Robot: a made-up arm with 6 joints.
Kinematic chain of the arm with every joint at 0, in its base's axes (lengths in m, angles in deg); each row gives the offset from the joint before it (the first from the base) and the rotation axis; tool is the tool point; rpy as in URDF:
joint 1: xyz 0 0 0.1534 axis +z
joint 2: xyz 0 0 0 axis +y
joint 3: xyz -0.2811 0 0.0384 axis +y
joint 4: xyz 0.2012 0 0.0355 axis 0.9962 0 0.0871
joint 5: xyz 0 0 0 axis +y
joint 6: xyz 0.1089 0 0.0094 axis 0.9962 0 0.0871
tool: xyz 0 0 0 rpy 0 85 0
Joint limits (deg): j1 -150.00..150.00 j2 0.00..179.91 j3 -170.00..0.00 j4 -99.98..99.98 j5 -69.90..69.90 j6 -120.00..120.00
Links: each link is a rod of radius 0.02 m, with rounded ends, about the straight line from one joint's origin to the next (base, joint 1, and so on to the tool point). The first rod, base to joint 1, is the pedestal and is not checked.
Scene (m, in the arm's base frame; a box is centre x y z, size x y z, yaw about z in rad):
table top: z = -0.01
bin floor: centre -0.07 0.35 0 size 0.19 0.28 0.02 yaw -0.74
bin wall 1: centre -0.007 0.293 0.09 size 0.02 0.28 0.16 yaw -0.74
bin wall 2: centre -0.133 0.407 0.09 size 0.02 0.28 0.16 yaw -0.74
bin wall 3: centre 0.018 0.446 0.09 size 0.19 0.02 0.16 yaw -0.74
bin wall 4: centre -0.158 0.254 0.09 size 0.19 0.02 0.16 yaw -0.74
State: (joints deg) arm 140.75 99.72 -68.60 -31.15 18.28 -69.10
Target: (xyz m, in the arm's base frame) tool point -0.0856 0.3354 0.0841
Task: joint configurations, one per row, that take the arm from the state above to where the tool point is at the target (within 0.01 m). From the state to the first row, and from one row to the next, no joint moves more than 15 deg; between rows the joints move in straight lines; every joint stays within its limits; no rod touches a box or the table.
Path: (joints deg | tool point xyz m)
1: 130.00 100.33 -67.77 -32.12 20.30 -69.10 | -0.2113 0.2833 0.2687
2: 119.26 100.94 -66.94 -33.09 22.33 -69.10 | -0.1508 0.3157 0.2595
3: 108.51 101.54 -66.10 -34.06 24.35 -69.10 | -0.0856 0.3354 0.2507
4: 108.31 114.49 -64.86 -34.00 23.14 -69.10 | -0.0887 0.3448 0.1670
5: 108.10 127.43 -63.61 -33.94 21.92 -69.10 | -0.0856 0.3354 0.0841

